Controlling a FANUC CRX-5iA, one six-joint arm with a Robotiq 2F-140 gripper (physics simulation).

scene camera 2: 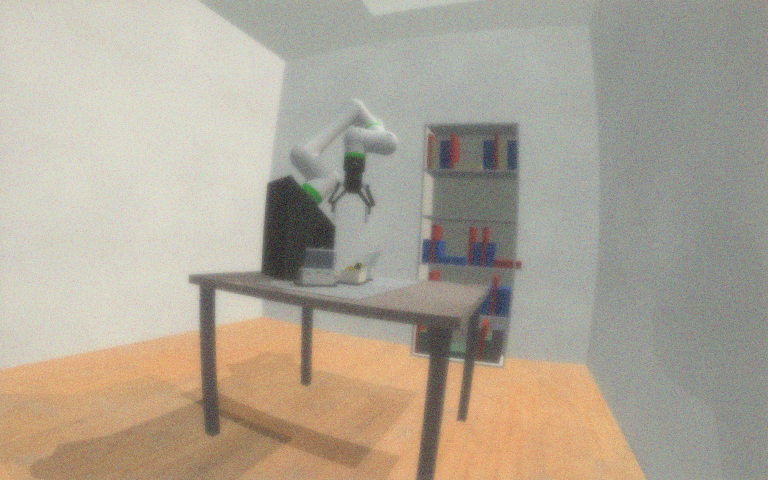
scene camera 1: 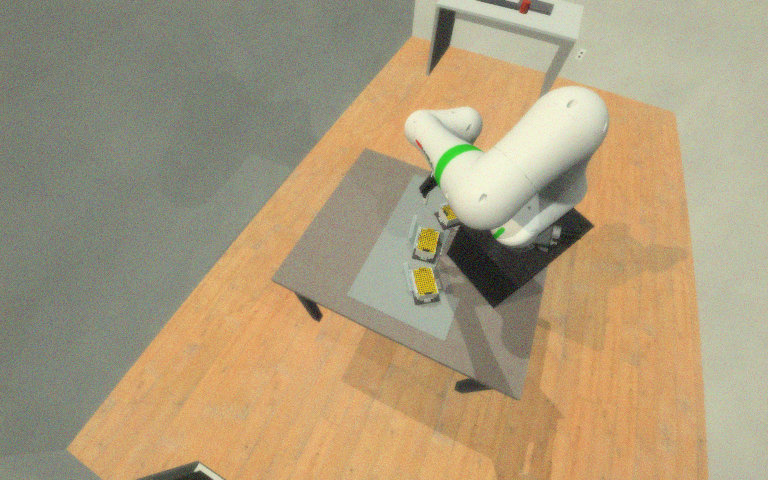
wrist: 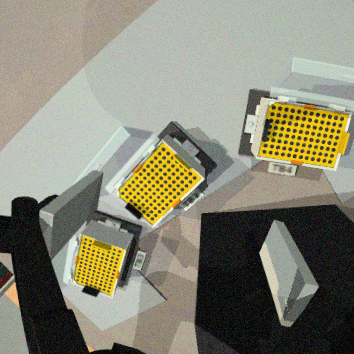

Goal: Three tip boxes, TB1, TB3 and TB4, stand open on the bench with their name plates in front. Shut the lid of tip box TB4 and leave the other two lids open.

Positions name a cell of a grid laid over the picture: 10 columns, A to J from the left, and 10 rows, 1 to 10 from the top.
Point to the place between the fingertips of the gripper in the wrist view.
F7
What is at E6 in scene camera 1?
A pale mat.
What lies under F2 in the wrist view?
A pale mat.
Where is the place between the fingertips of the gripper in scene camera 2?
E5
